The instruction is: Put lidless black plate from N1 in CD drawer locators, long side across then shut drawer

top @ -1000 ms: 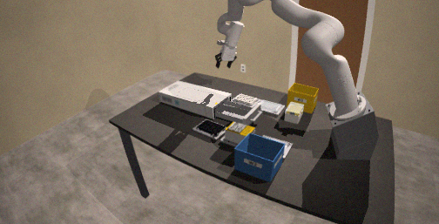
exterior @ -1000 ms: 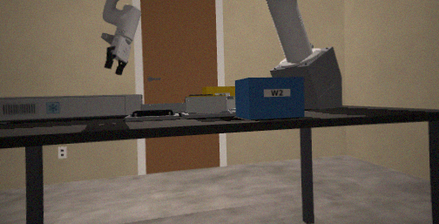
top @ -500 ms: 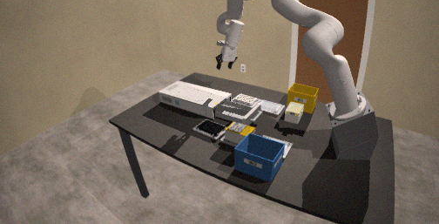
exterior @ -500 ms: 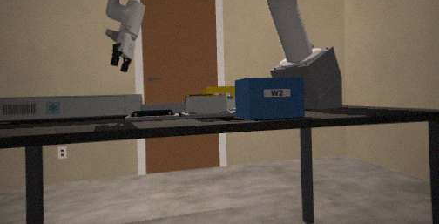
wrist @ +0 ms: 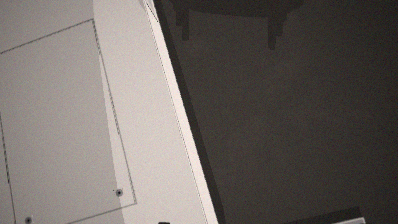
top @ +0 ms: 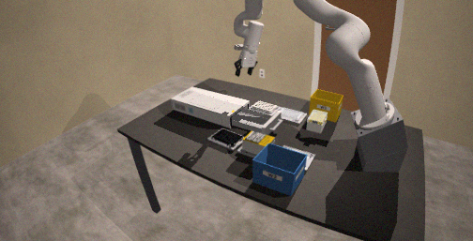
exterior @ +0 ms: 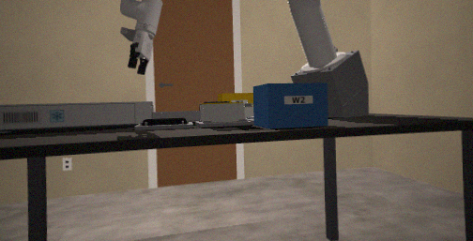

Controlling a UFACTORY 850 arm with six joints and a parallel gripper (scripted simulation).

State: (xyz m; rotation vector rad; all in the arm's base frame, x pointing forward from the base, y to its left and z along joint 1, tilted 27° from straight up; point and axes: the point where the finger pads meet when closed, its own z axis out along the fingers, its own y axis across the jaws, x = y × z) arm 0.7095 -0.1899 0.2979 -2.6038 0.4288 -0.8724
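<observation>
Now: the black plate 330 mm to the left of my hand, 200 mm below it and 120 mm behind it. The rest, counted from my hand: drawer 180 mm below, 150 mm behind, 140 mm to the left; clear plate 290 mm behind, 200 mm below, 50 mm to the right; cooler CD 180 mm below, 150 mm to the left.
</observation>
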